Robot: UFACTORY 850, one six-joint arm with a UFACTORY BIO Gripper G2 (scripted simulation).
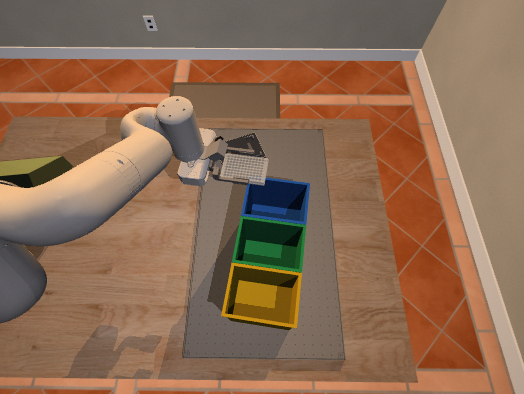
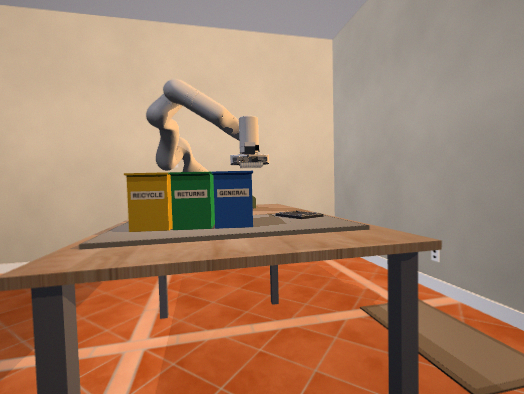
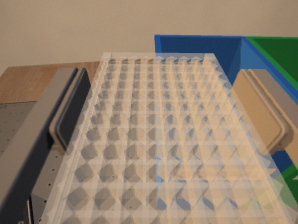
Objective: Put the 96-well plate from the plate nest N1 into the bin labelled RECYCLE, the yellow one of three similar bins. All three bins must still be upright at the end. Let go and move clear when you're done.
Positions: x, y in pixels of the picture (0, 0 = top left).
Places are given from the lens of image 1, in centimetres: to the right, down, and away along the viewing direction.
clear 96-well plate (image 1: 253, 168): -2, -8, 87
green returns bin (image 1: 265, 243): 1, 15, 99
The marked spots on the clear 96-well plate and the green returns bin are 26 cm apart.
